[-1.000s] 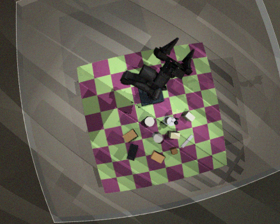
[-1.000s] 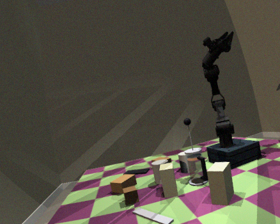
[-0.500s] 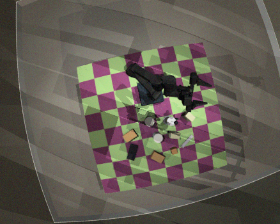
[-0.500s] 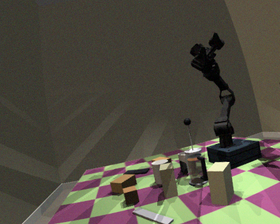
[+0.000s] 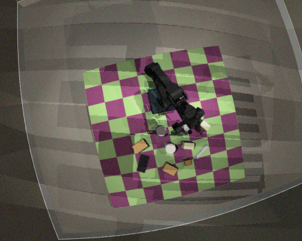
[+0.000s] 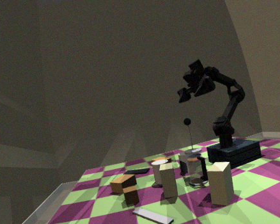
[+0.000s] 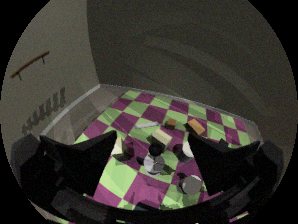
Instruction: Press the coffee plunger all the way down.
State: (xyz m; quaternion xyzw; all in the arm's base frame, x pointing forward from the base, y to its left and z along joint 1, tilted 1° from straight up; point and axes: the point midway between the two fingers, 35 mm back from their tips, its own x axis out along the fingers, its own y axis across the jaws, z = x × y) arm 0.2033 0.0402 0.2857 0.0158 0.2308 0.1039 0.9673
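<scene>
The coffee press is 22 cm below my gripper tip, 2 cm ahead of it and 1 cm to the left of it. From my gripper tip the other things lie so: grey bar (35 cm below, 28 cm ahead, 9 cm to the left); then black slab (42 cm to the right, 35 cm below, 16 cm ahead).
</scene>
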